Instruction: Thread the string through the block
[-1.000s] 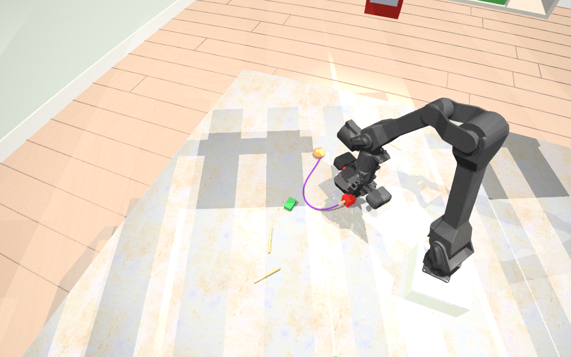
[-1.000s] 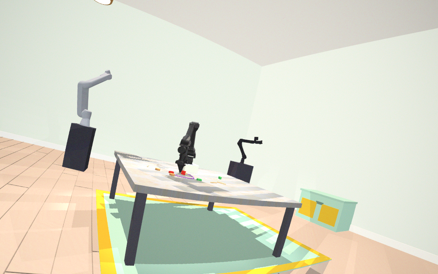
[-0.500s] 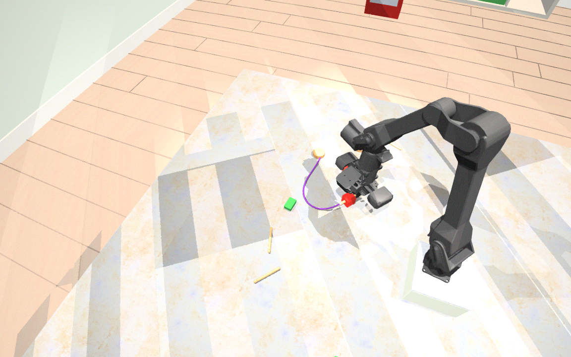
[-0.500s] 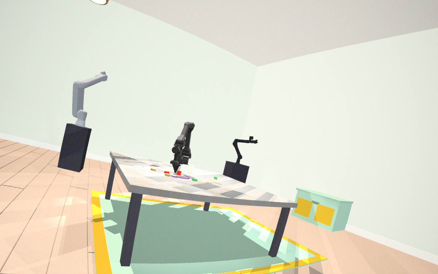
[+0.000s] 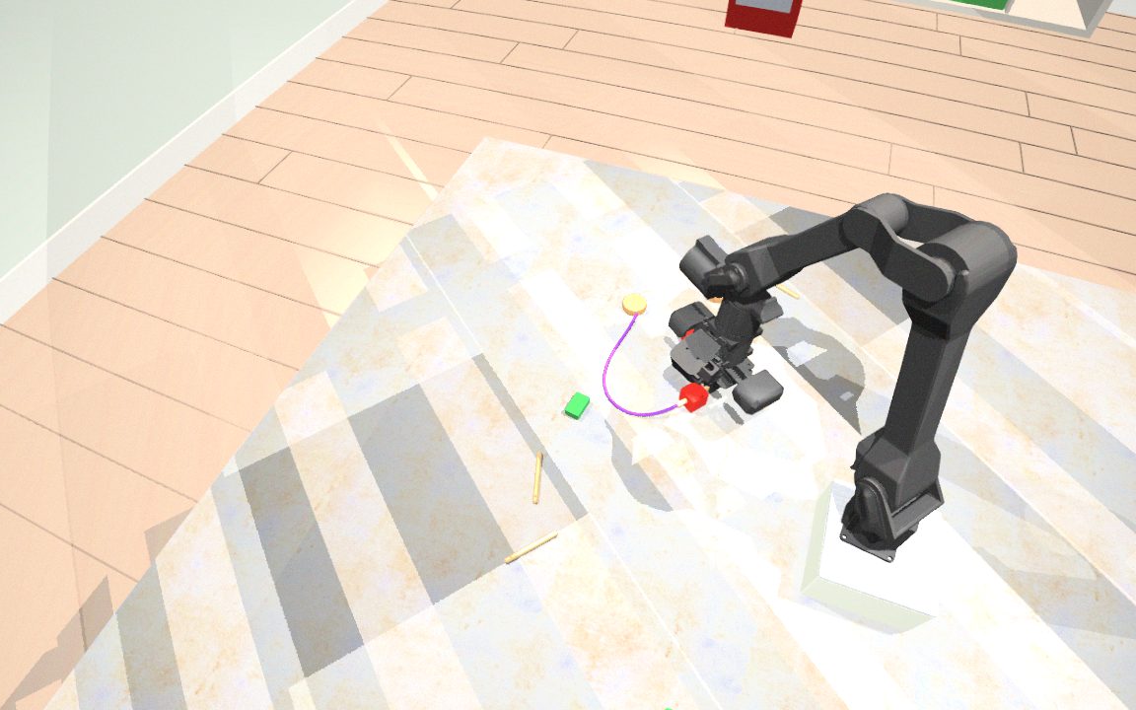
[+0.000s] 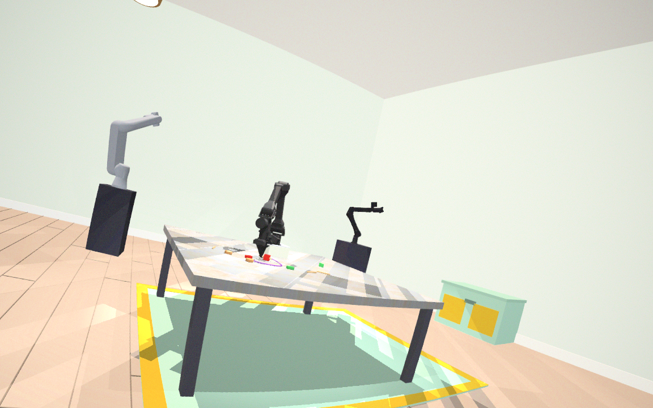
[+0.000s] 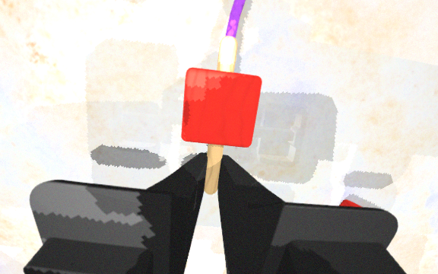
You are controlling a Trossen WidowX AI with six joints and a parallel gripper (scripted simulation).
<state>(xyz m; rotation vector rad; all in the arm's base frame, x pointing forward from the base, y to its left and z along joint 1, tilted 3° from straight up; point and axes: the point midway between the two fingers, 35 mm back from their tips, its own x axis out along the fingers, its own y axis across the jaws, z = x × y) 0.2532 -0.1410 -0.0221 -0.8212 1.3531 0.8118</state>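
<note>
Now: gripper tip 2 cm short of the red wooden block, 3 cm to the right of it and 1 cm below it. Also, from my gripper tip: flat red block: 7 cm ahead, 8 cm to the right; green block: 16 cm ahead, 12 cm to the left; thin wooden stick: 2 cm ahead, 3 cm to the left, 1 cm above.
</note>
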